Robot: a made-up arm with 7 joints.
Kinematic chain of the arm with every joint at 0, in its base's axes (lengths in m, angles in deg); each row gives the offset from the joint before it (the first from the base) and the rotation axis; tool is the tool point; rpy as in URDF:
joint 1: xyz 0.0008 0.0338 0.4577 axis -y
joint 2: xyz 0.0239 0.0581 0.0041 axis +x
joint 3: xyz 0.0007 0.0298 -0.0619 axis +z
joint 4: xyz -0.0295 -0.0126 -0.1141 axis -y
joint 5: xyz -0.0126 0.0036 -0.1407 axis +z
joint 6: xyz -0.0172 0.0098 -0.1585 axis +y
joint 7: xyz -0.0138 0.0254 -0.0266 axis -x
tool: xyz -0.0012 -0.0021 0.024 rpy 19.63 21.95 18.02
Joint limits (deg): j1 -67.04..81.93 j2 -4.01..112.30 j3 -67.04..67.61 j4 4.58..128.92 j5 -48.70..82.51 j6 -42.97..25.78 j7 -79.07..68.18
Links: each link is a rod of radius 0.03 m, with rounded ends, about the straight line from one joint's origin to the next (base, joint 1, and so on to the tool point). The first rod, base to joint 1, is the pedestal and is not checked.
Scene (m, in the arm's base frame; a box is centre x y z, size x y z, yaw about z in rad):
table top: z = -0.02
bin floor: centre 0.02 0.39 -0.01 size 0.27 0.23 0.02 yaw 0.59
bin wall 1: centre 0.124 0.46 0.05 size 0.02 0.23 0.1 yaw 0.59
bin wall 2: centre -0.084 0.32 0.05 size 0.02 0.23 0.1 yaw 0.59
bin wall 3: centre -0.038 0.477 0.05 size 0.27 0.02 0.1 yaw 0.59
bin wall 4: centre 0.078 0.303 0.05 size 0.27 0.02 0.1 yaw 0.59
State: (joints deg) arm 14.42 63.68 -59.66 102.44 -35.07 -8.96 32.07
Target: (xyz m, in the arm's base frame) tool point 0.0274 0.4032 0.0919
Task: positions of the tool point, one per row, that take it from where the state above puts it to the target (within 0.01 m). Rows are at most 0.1 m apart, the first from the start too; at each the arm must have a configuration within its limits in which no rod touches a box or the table.
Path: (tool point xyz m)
1: 0.2388 0.1833 0.2830
2: 0.2260 0.2426 0.2822
3: 0.2180 0.2927 0.2983
4: 0.1655 0.3359 0.2481
5: 0.0995 0.3727 0.2133
6: 0.0274 0.4032 0.1970
7: 0.0311 0.4153 0.1651
8: 0.0305 0.4163 0.1300
9: 0.0274 0.4032 0.0919

